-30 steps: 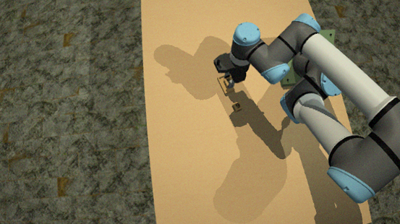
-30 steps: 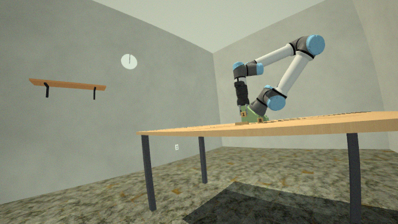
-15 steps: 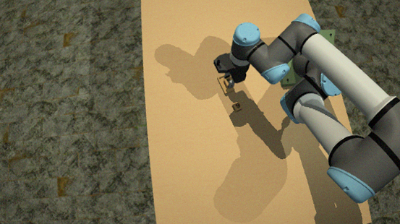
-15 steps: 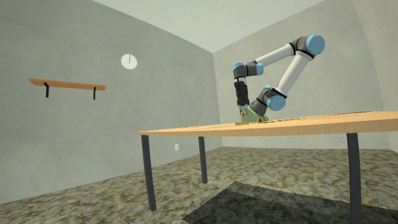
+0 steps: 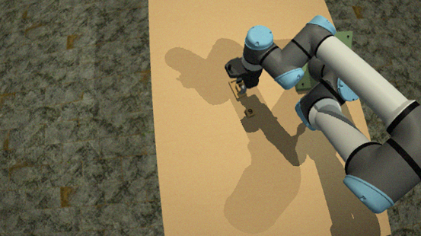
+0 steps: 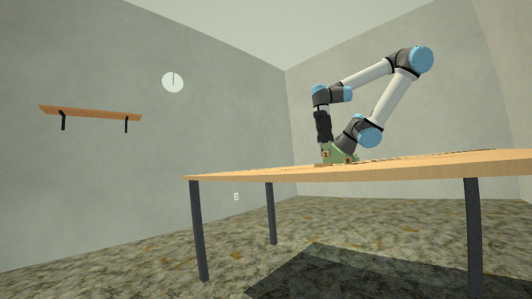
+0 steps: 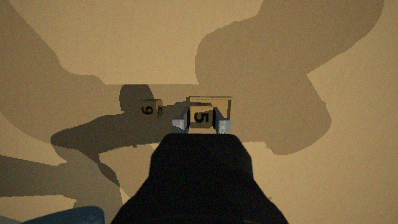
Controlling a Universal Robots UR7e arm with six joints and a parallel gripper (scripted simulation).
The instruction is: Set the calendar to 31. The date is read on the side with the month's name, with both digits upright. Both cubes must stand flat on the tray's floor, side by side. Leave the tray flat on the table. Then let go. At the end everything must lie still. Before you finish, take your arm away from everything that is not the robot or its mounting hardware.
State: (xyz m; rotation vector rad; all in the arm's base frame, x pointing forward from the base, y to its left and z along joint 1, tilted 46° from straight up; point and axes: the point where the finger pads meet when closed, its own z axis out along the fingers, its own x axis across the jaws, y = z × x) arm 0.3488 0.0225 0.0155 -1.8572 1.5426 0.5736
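Right now the wooden tray is 6 cm below my hand and 2 cm to the right of it.
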